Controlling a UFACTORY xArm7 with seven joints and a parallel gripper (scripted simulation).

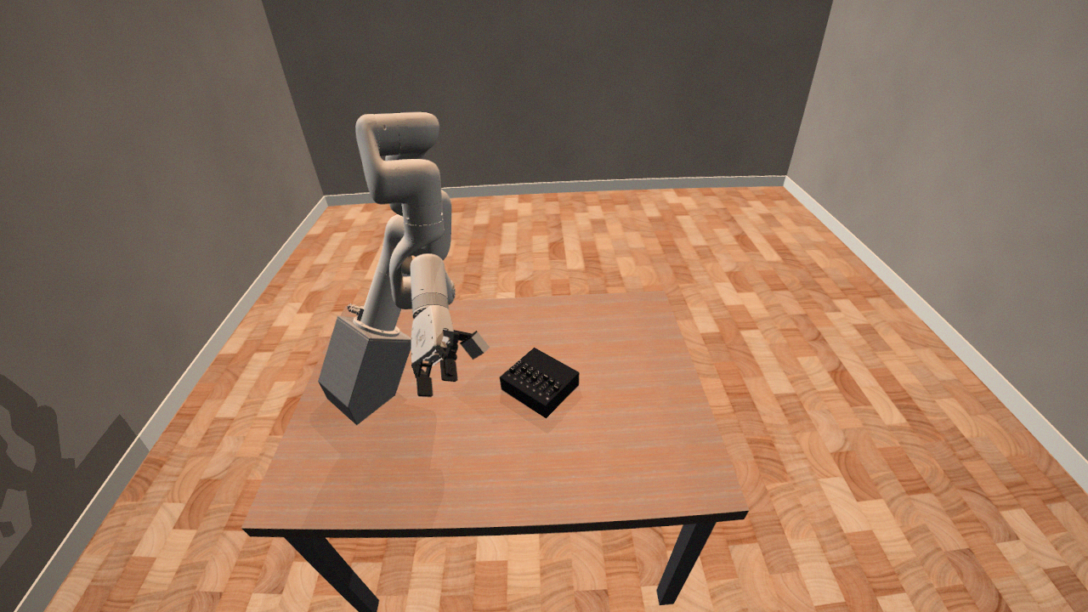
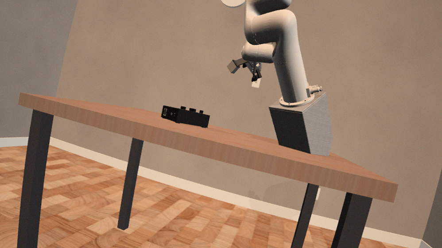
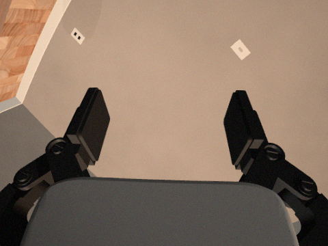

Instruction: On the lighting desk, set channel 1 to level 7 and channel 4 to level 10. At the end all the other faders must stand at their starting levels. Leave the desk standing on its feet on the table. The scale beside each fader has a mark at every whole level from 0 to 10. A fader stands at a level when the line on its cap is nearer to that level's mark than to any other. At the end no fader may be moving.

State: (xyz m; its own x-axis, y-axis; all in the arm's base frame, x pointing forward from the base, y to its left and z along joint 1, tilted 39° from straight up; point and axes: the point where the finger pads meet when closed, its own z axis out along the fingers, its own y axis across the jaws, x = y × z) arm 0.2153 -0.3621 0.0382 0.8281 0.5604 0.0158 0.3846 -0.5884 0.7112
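My gripper is now 27 cm to the right of the channel 1 fader cap, 24 cm above it and 8 cm short of it. The rest, counted from my hand: master fader cap: 24 cm below, 22 cm to the left, 21 cm ahead; channel 4 fader cap: 25 cm to the left, 24 cm below, 14 cm ahead; channel 3 fader cap: 27 cm to the left, 24 cm below, 13 cm ahead.
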